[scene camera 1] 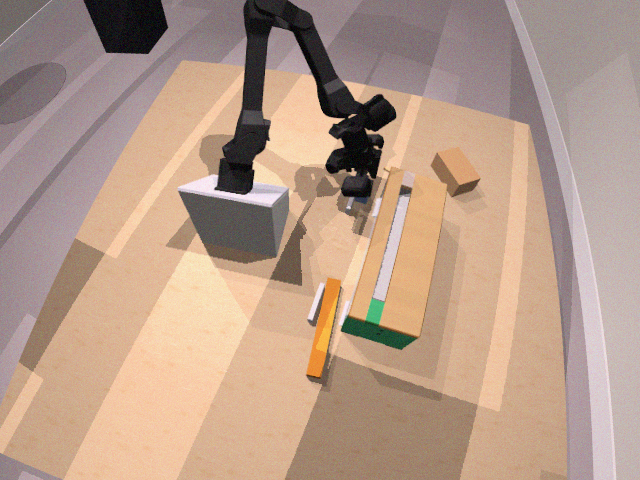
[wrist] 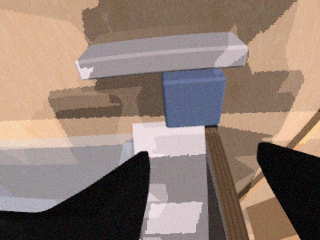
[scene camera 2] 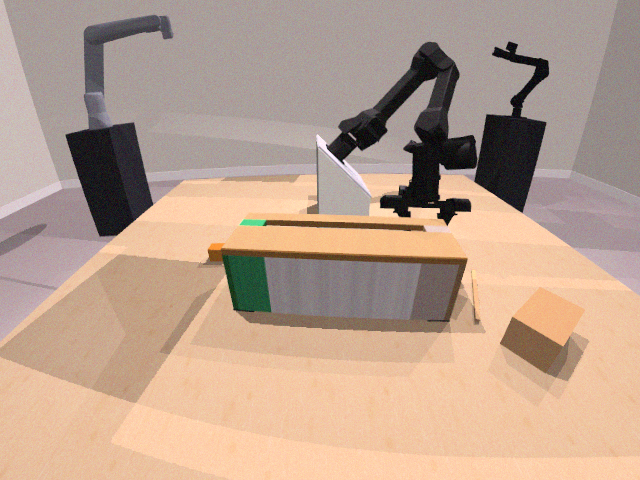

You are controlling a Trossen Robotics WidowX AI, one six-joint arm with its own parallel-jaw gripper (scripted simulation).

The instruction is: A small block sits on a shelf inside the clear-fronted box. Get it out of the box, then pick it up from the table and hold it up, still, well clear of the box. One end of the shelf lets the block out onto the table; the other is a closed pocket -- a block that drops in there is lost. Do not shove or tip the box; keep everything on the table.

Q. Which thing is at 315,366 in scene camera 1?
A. An orange bar.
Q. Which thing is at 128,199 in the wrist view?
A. My gripper.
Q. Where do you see a wooden box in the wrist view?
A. At 190,183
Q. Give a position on a wooden box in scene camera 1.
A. At 388,304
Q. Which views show my gripper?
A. Scene camera 1, the wrist view and scene camera 2: all of them.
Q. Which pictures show the wooden box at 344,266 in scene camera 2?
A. Scene camera 1, the wrist view and scene camera 2: all of them.
